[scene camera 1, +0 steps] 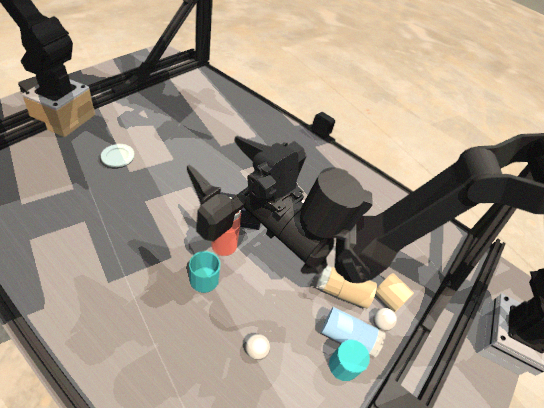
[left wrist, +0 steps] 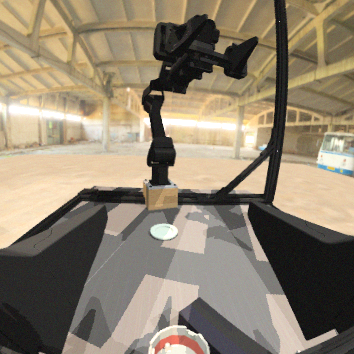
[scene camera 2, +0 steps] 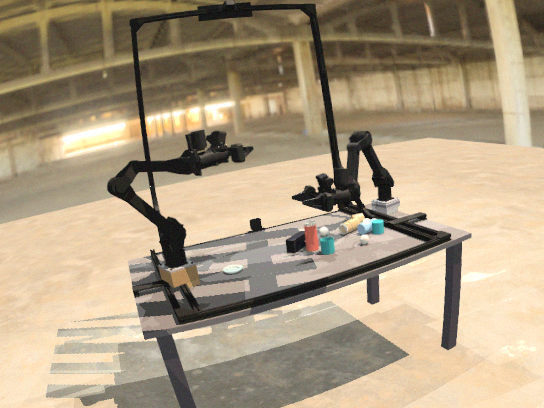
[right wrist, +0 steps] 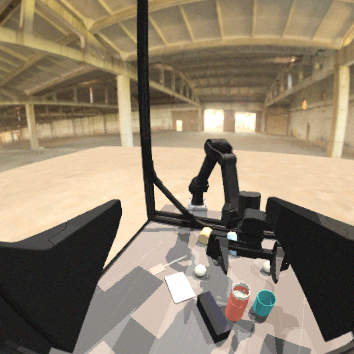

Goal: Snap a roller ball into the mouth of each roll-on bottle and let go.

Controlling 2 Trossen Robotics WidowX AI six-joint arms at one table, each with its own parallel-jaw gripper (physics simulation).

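Frame: origin at the left arm's base, x ahead, y left, z up, level; metres.
Where they show: left gripper, fingertip midpoint: (scene camera 1: 212,152) (left wrist: 178,210) (scene camera 2: 296,200) (right wrist: 250,277); right gripper, fingertip midpoint: (left wrist: 234,27) (scene camera 2: 245,148) (right wrist: 194,205); left arm's base, link origin: (scene camera 1: 526,329) (scene camera 2: 385,199) (right wrist: 196,201); right arm's base, link origin: (scene camera 1: 55,90) (left wrist: 159,182) (scene camera 2: 176,264).
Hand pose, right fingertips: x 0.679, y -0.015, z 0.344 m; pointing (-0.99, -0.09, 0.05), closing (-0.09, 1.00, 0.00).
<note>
Each offset is from my right fingertips to the top centre of the thing. "*": to the spot under its first point.
A red bottle {0.153 m back, 0.113 m left, 0.296 m down} (scene camera 1: 225,243) (scene camera 2: 311,237) (right wrist: 237,306) stands upright, its white toothed rim {* 0.139 m back, 0.125 m left, 0.302 m down} (left wrist: 155,341) open upward. A yellow bottle {0.375 m back, 0.082 m left, 0.356 m down} (scene camera 1: 352,291) (scene camera 2: 349,225) and a blue bottle {0.415 m back, 0.154 m left, 0.357 m down} (scene camera 1: 345,325) (scene camera 2: 364,227) lie on their sides. One white ball {0.297 m back, 0.248 m left, 0.366 m down} (scene camera 1: 257,346) (scene camera 2: 364,240) (right wrist: 267,266) lies in front of them, another ball {0.456 m back, 0.101 m left, 0.366 m down} (scene camera 1: 385,319) beside the blue bottle, and a third ball {0.284 m back, 0.025 m left, 0.366 m down} (scene camera 2: 324,231) (right wrist: 200,270) behind the red bottle. My left gripper (scene camera 1: 214,155) (scene camera 2: 300,199) (right wrist: 250,277) is open and empty, above the red bottle. My right gripper (scene camera 2: 250,149) (left wrist: 234,27) is open, high up.
A teal cup {0.164 m back, 0.191 m left, 0.352 m down} (scene camera 1: 204,272) (scene camera 2: 327,245) (right wrist: 264,303) stands close beside the red bottle. A black block {0.131 m back, 0.053 m left, 0.352 m down} (scene camera 2: 295,242) (left wrist: 215,320) (right wrist: 213,316) and a white card {0.230 m back, 0.036 m right, 0.396 m down} (right wrist: 179,287) lie near it. A teal cylinder {0.424 m back, 0.200 m left, 0.355 m down} (scene camera 1: 349,361) and a yellow block {0.454 m back, 0.049 m left, 0.355 m down} (scene camera 1: 395,291) flank the lying bottles. A pale plate {0.154 m ahead, 0.055 m left, 0.392 m down} (scene camera 1: 117,155) (scene camera 2: 233,269) lies farther left.
</note>
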